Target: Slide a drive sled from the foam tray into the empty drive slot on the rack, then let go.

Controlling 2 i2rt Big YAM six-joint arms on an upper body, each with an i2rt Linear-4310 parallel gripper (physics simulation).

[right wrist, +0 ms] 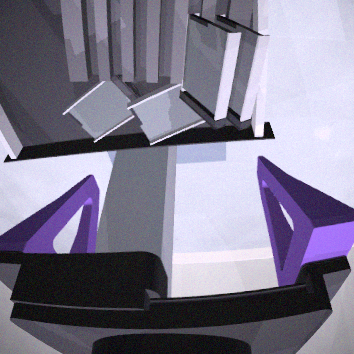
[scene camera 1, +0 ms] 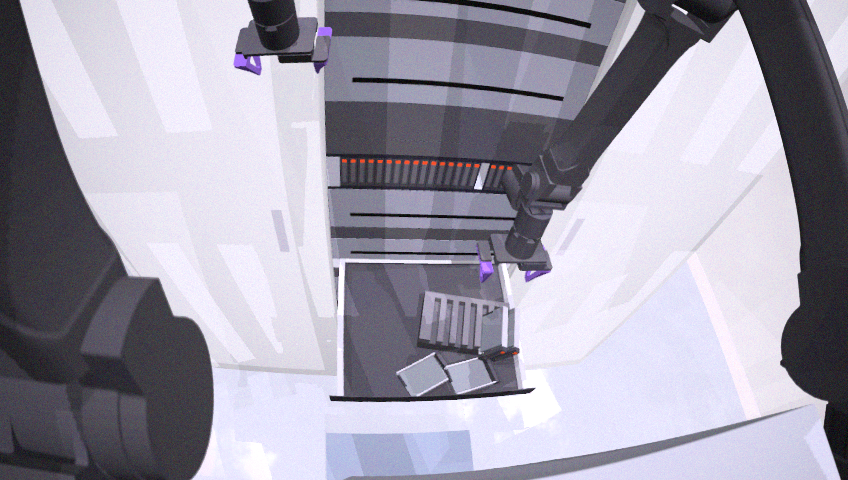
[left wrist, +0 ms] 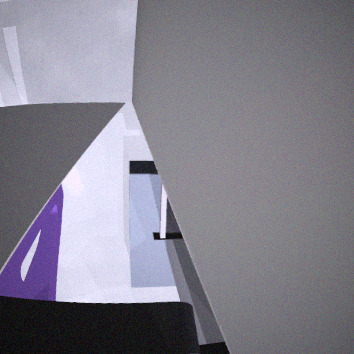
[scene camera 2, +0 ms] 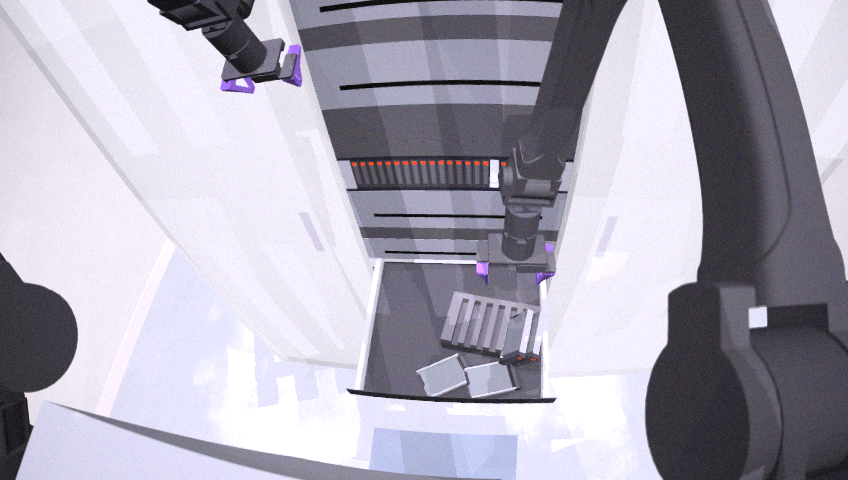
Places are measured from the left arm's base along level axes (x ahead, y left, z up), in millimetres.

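Where they show: left gripper, fingertip midpoint: (scene camera 1: 288, 71) (left wrist: 157, 183) (scene camera 2: 276, 87); right gripper, fingertip midpoint: (right wrist: 173, 172) (scene camera 1: 503, 280) (scene camera 2: 511, 282).
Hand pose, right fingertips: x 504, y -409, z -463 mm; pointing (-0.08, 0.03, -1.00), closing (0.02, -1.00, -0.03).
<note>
Things, the pixels of their top centre, and the offset from my right fingertips. "pt": a spot on its surface instead.
- foam tray, middle of its top: (right wrist: 152, 33) (scene camera 2: 492, 322) (scene camera 1: 466, 320) 14 mm ahead, 30 mm left, 209 mm down
- inner sled, middle of its top: (right wrist: 208, 84) (scene camera 2: 517, 331) (scene camera 1: 497, 327) 31 mm back, 26 mm right, 156 mm down
- outer sled, middle of its top: (right wrist: 236, 85) (scene camera 2: 531, 332) (scene camera 1: 510, 327) 35 mm back, 56 mm right, 156 mm down
- rack's drive row, surface spot: (scene camera 1: 410, 173) (scene camera 2: 420, 173) pt 200 mm ahead, 185 mm left, 86 mm up
- open drawer, surface spot: (scene camera 1: 340, 327) (scene camera 2: 367, 324) pt 7 mm ahead, 331 mm left, 232 mm down
Two drive sleds stand side by side in the foam tray (scene camera 1: 426, 321) (scene camera 2: 452, 318) (right wrist: 75, 45), at its right end. The inner sled (scene camera 1: 492, 334) (scene camera 2: 515, 336) (right wrist: 207, 67) and the outer sled (scene camera 1: 512, 333) (scene camera 2: 533, 334) (right wrist: 254, 75) have orange-marked ends toward the drawer front in the scene views. A bright narrow gap (scene camera 1: 482, 176) (scene camera 2: 494, 173) interrupts the rack's drive row (scene camera 1: 410, 173) (scene camera 2: 419, 174). My right gripper (scene camera 1: 510, 275) (scene camera 2: 513, 278) (right wrist: 173, 172) is open and empty, above the drawer's back right. My left gripper (scene camera 1: 284, 66) (scene camera 2: 267, 86) is open and empty, high at the upper left.
Two flat grey trays (scene camera 1: 422, 374) (scene camera 1: 470, 374) (scene camera 2: 441, 375) (scene camera 2: 490, 379) lie in front of the foam tray inside the open drawer (scene camera 1: 340, 327) (scene camera 2: 367, 327). White cabinet sides flank the rack. My right arm covers the right end of the drive row.
</note>
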